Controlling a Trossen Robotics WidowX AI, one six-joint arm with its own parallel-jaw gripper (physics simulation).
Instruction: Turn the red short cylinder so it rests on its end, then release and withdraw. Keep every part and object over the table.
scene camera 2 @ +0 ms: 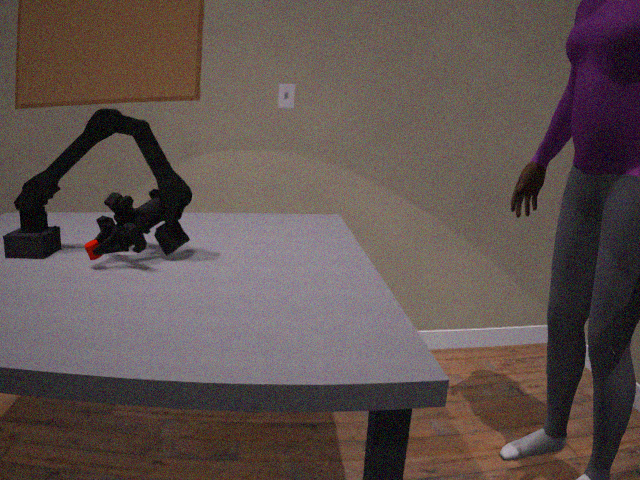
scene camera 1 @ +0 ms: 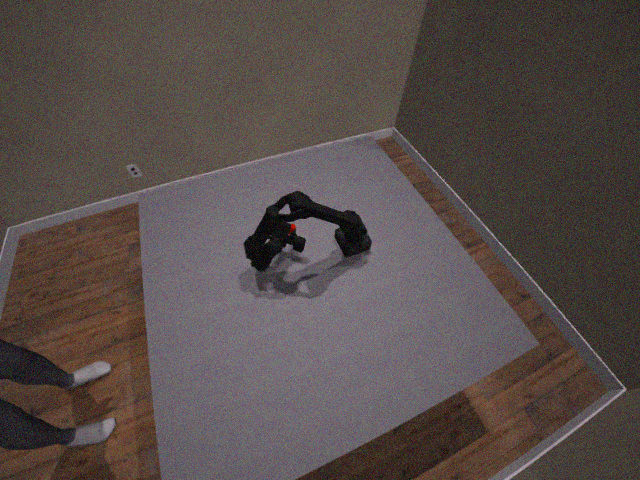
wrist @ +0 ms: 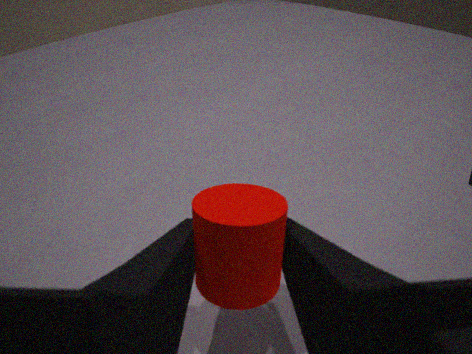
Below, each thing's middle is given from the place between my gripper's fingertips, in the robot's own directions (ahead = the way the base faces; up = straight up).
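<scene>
My hand 10 mm to the right of the red short cylinder (wrist: 239, 230), 10 mm short of it.
</scene>
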